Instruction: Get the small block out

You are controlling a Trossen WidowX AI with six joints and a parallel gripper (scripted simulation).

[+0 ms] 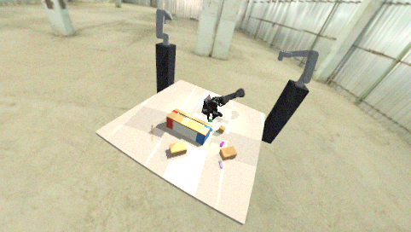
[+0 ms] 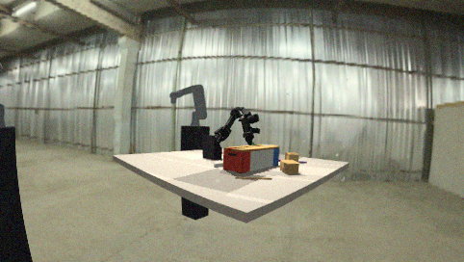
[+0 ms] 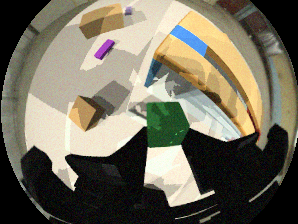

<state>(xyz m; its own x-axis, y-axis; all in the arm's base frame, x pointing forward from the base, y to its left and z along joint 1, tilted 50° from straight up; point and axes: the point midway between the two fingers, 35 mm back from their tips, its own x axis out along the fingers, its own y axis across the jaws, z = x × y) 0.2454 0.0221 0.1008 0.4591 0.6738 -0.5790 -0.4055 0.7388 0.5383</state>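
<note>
Right now the green block is 10 mm ahead of my gripper tip and 20 mm above it. The rest, counted from my gripper tip: thin stick 280 mm ahead, 420 mm to the right, 100 mm below; clear-fronted box 70 mm ahead, 160 mm to the right, 40 mm below.
</note>
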